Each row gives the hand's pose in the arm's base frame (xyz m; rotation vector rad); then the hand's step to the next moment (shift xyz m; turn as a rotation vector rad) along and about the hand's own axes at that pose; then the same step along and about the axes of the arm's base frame.
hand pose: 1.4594 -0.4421 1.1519 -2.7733 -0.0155 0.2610
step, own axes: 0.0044 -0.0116 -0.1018 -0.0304 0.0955 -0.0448
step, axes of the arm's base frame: 0.0232 -0.0242 0.0969 -0.0238 -0.1063 0.0134
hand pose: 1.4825 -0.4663 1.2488 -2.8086 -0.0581 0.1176
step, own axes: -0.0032 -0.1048 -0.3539 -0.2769 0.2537 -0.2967
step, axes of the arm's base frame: 0.0252 -0.0150 0.3679 -0.2429 -0.3502 0.2178
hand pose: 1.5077 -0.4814 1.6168 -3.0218 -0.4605 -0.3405
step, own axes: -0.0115 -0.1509 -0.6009 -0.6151 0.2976 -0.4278
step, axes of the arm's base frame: -0.1808 0.0817 0.5870 -0.5716 -0.5018 0.2672
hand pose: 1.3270 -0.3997 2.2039 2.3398 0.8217 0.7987
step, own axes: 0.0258 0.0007 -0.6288 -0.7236 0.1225 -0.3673
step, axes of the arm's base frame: -0.4065 0.1926 0.4401 -0.6652 -0.4746 0.0759
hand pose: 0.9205 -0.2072 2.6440 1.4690 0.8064 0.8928
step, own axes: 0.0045 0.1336 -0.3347 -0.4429 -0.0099 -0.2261
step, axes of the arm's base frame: -0.2949 0.1496 0.1435 -0.4074 -0.2828 -0.0381
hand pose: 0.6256 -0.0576 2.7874 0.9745 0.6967 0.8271
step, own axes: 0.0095 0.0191 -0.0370 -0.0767 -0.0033 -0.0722
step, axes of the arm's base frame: -0.0306 0.0298 0.0012 -0.0969 -0.0355 -0.0213
